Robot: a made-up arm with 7 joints. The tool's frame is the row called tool. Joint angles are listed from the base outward.
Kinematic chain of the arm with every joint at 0, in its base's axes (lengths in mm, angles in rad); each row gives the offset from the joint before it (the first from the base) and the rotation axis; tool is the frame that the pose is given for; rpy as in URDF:
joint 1: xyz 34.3 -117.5 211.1 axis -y
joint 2: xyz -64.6 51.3 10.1 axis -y
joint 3: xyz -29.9 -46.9 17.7 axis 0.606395 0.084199 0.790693
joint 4: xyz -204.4 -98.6 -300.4 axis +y
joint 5: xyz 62.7 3 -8.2 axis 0.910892 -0.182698 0.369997
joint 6: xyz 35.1 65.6 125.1 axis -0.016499 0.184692 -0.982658
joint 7: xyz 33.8 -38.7 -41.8 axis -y
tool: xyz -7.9 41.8 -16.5 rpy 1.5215 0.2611 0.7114
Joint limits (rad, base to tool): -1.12..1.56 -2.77..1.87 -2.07..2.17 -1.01..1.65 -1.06..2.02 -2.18..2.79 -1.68..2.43
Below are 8 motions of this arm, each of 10 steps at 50 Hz.
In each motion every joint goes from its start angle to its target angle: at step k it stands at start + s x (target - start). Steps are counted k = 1, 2, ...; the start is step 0. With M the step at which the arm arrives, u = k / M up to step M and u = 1 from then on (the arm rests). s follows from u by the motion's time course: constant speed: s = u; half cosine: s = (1 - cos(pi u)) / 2; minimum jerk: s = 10 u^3 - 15 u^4 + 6 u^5.
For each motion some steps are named. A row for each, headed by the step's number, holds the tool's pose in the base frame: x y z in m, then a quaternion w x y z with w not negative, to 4 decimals.
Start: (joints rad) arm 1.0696 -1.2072 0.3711 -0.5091 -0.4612 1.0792 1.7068
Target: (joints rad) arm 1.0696 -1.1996 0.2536 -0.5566 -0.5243 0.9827 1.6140
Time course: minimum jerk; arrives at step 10
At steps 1, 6, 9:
1: -0.1665 -0.1527 -0.0108 0.8809 0.0648 -0.4518 0.1256
6: -0.1647 -0.1543 -0.0086 0.8814 0.0402 -0.4536 0.1256
9: -0.1639 -0.1550 -0.0076 0.8819 0.0287 -0.4536 0.1254

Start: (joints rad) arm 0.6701 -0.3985 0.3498 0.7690 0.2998 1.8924 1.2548
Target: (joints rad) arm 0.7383 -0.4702 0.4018 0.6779 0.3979 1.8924 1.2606
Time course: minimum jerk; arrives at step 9
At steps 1, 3, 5, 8, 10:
1: -0.0708 -0.1576 -0.1404 0.9188 0.2709 0.0505 -0.2825
3: -0.0705 -0.1581 -0.1394 0.9160 0.2853 0.0494 -0.2776
5: -0.0700 -0.1593 -0.1376 0.9098 0.3138 0.0475 -0.2675
8: -0.0695 -0.1605 -0.1360 0.9028 0.3416 0.0462 -0.2570
10: -0.0695 -0.1605 -0.1359 0.9026 0.3424 0.0462 -0.2567

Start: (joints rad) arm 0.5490 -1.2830 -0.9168 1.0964 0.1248 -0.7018 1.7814
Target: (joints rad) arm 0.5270 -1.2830 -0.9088 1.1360 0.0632 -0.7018 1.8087
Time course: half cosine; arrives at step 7
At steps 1, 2, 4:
1: -0.3329 -0.2664 0.0296 0.8297 0.5323 0.1101 0.1272
2: -0.3351 -0.2661 0.0297 0.8291 0.5329 0.1146 0.1245
4: -0.3417 -0.2653 0.0299 0.8269 0.5350 0.1283 0.1165

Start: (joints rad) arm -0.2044 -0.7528 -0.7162 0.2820 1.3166 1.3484 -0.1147
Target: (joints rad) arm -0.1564 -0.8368 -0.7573 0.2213 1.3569 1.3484 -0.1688
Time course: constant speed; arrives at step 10
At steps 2, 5, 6, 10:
2: -0.2976 -0.2602 0.3100 0.2064 0.6917 0.1069 -0.6838
5: -0.2966 -0.2594 0.3154 0.2030 0.6962 0.1084 -0.6800
6: -0.2962 -0.2591 0.3172 0.2019 0.6976 0.1090 -0.6787
10: -0.2946 -0.2579 0.3244 0.1975 0.7033 0.1117 -0.6737

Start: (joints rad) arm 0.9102 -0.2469 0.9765 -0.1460 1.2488 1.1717 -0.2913
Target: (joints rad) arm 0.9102 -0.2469 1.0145 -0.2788 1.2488 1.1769 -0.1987
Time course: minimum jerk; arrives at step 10
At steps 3, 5, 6, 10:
3: 0.0527 -0.1829 -0.0985 0.0709 0.6460 0.6588 0.3791
5: 0.0507 -0.1851 -0.0988 0.0684 0.6474 0.6429 0.4035
6: 0.0497 -0.1863 -0.0990 0.0667 0.6481 0.6340 0.4166
10: 0.0479 -0.1884 -0.0995 0.0631 0.6492 0.6180 0.4389

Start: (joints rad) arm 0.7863 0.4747 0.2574 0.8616 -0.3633 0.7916 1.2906
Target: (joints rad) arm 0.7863 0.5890 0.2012 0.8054 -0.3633 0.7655 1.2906
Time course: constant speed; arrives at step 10
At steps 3, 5, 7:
3: 0.2971 -0.1233 -0.0385 0.8827 0.1075 -0.3762 0.2604
5: 0.3010 -0.1249 -0.0298 0.8762 0.1057 -0.3920 0.2597
7: 0.3047 -0.1266 -0.0210 0.8694 0.1037 -0.4078 0.2590

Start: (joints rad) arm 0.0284 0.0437 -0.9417 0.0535 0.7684 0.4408 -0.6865
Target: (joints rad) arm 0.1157 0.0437 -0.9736 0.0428 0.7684 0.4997 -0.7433
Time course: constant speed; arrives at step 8
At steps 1, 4, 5, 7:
1: -0.2168 -0.2042 0.0557 0.5057 0.8377 0.1658 -0.1230
4: -0.2132 -0.2034 0.0482 0.4991 0.8445 0.1530 -0.1195
5: -0.2119 -0.2031 0.0457 0.4968 0.8468 0.1488 -0.1182
7: -0.2092 -0.2025 0.0408 0.4920 0.8514 0.1403 -0.1154

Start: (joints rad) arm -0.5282 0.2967 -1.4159 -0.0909 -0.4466 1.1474 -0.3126
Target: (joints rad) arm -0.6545 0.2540 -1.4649 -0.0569 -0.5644 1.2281 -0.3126
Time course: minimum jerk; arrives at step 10
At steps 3, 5, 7, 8, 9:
3: -0.2393 -0.2204 0.1153 0.5925 0.1394 -0.5001 -0.6160
5: -0.2467 -0.2240 0.1293 0.5919 0.0941 -0.5021 -0.6235
7: -0.2536 -0.2276 0.1439 0.5914 0.0482 -0.5039 -0.6277
8: -0.2556 -0.2287 0.1486 0.5913 0.0338 -0.5044 -0.6284
9: -0.2565 -0.2292 0.1508 0.5913 0.0270 -0.5046 -0.6285

